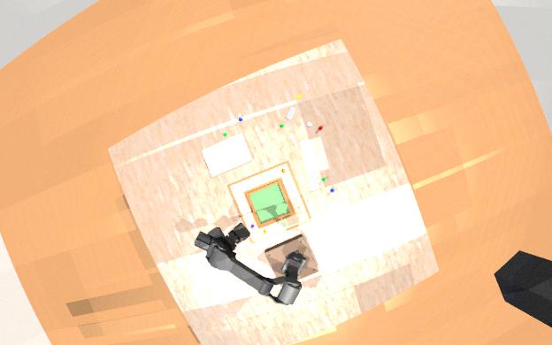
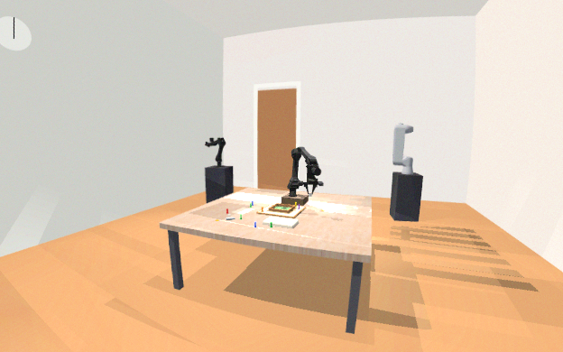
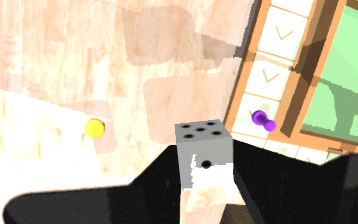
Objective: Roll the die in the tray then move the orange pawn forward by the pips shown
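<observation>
My gripper tip is now 12 cm short of the orange pawn, 33 cm to the left of it and 10 cm above it. The rest, counted from my gripper tip: flat white block (31 cm ahead, 16 cm to the right, 12 cm below); then green tray (3 cm ahead, 20 cm to the right, 12 cm below); then white die (right at my gripper tip).
</observation>
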